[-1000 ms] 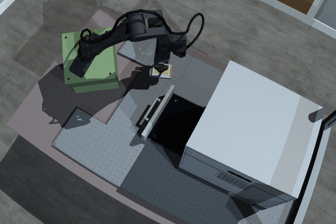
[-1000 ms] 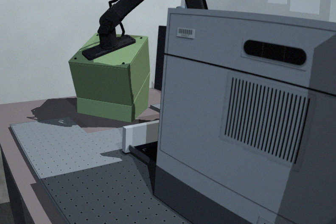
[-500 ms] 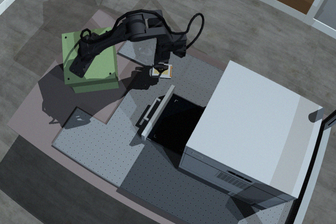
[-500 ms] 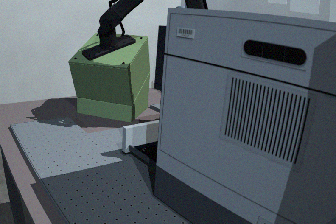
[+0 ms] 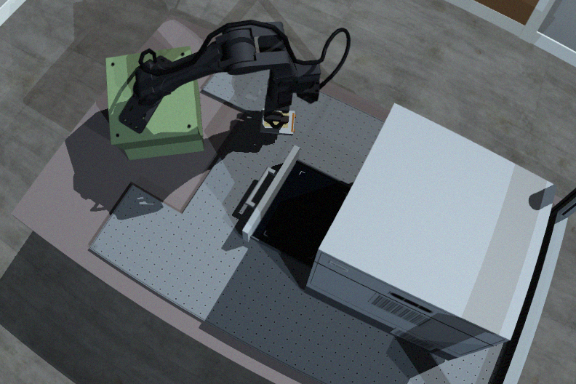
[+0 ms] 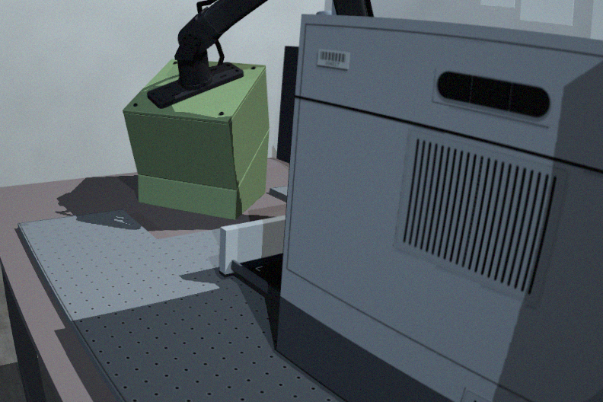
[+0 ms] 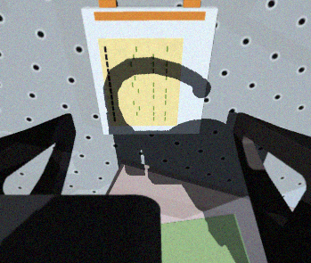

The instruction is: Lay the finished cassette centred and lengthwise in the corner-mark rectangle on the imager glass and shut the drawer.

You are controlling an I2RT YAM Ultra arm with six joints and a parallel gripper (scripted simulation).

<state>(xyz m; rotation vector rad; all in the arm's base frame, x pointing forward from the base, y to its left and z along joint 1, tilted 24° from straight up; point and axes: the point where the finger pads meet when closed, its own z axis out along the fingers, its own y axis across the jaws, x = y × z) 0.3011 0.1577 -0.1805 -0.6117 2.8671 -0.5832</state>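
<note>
My gripper is now 10 mm to the right of the cassette FINISHED and 50 mm above it. Round my hand: imager drawer 210 mm ahead, 230 mm to the right, 20 mm below.
</note>
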